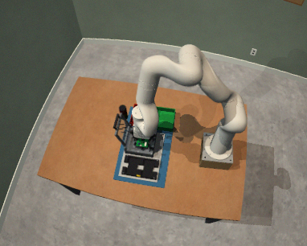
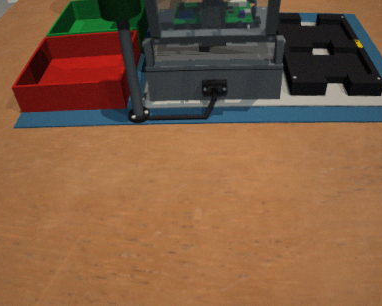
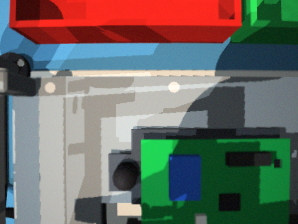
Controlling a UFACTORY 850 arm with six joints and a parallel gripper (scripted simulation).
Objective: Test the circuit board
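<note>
Now: hand right at the green circuit board. Also, from my hand: green bin 190 mm to the right, 120 mm behind, 80 mm below; then lid 130 mm ahead, 90 mm above, 10 mm to the right; then red bin 200 mm to the right, 80 mm below, 30 mm ahead.
</note>
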